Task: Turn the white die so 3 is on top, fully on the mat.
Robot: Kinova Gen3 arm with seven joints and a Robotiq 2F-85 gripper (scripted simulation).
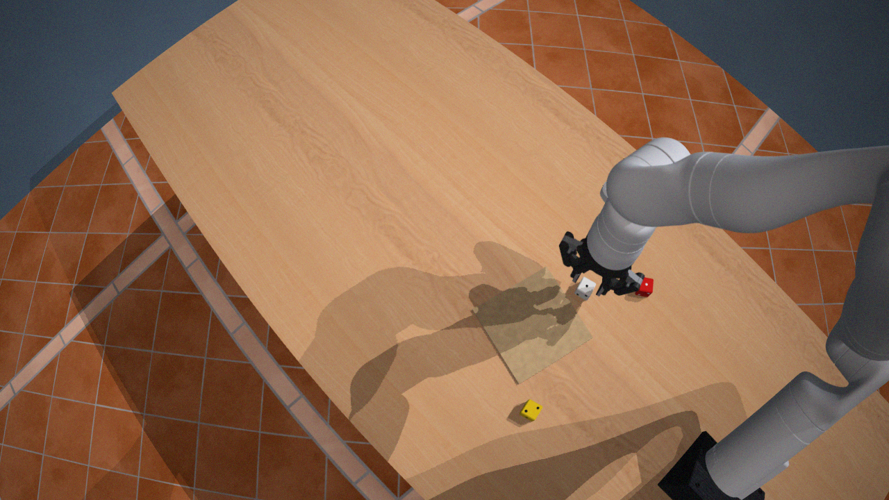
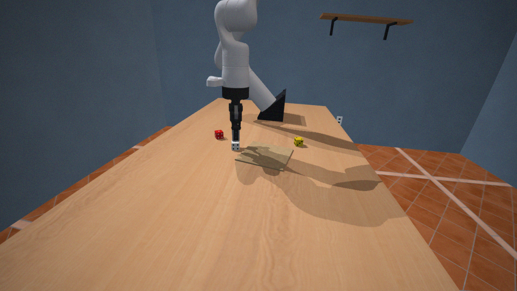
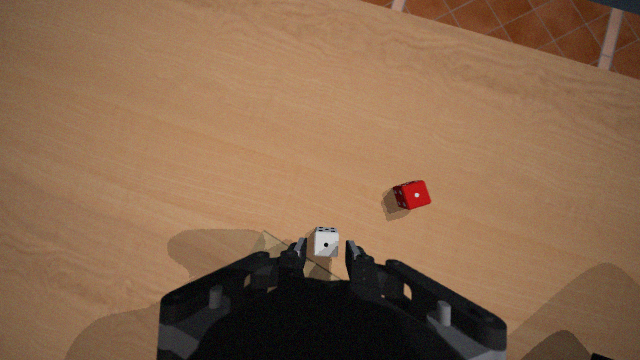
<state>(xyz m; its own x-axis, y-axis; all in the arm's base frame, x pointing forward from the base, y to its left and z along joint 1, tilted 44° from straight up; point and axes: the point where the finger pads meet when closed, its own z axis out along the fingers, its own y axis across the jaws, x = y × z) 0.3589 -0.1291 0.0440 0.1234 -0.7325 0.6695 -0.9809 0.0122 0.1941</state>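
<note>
Now: the white die 4 cm below my hand. Round my hand: tan mat: 9 cm to the left, 5 cm below, 3 cm ahead; yellow die: 21 cm to the left, 5 cm behind, 4 cm below; red die: 8 cm behind, 7 cm to the right, 4 cm below.
</note>
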